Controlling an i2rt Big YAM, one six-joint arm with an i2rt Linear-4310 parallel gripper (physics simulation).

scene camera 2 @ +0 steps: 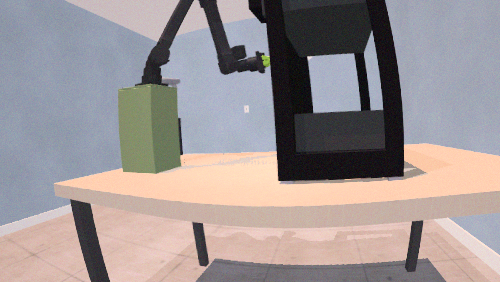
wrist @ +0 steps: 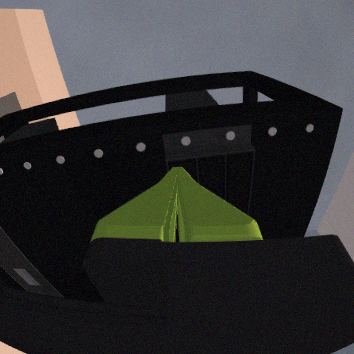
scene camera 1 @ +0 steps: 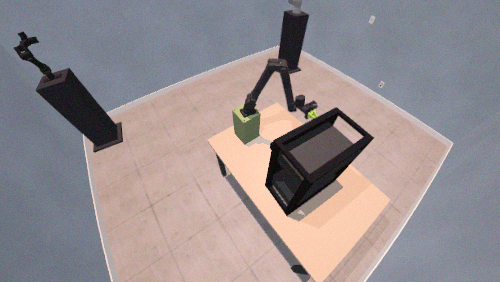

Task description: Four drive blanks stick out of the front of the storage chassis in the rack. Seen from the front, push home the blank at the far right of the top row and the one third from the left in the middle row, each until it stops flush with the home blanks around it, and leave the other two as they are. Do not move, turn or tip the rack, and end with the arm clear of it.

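Pixels of known places: gripper, fingertip midpoint: (wrist: 176,175); arm's base, origin of the base link: (scene camera 2: 151,88) (scene camera 1: 248,111).
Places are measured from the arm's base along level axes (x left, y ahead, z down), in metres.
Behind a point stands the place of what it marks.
Observation:
The black rack (scene camera 1: 298,192) {y 0.795, x -0.102, z -0.131 m} (scene camera 2: 285,125) {y 0.554, x -0.119, z 0.187 m} (wrist: 125,185) {y 0.496, x 0.318, z -0.057 m} stands upright on the table. My gripper (scene camera 1: 313,114) {y 0.410, x 0.371, z -0.118 m} (scene camera 2: 266,61) (wrist: 176,175) {y 0.410, x 0.371, z -0.118 m} is shut and empty, its lime-green fingertips together. In scene camera 1 it is beside the rack's upper far-left side; in scene camera 2 it is at the left post's edge. In the wrist view a dark grey block (wrist: 209,145) {y 0.493, x 0.353, z -0.152 m} with thin ribs below it shows on the rack's black face, above and right of the fingertips, which overlap its lower left. Individual drive blanks, their rows and how far they stick out cannot be told; contact is also unclear.
The arm's green pedestal (scene camera 1: 246,127) {y 0.087, x -0.060, z 0.083 m} (scene camera 2: 136,130) {y 0.017, x -0.097, z 0.165 m} stands on the table (scene camera 1: 240,165) {y 0.272, x -0.216, z 0.317 m} (scene camera 2: 175,192) {y 0.339, x -0.251, z 0.317 m}, left of the rack. A row of pale round dots crosses the rack face in the wrist view. Dark pillars (scene camera 1: 77,110) (scene camera 1: 293,37) with other arms stand beyond the table.

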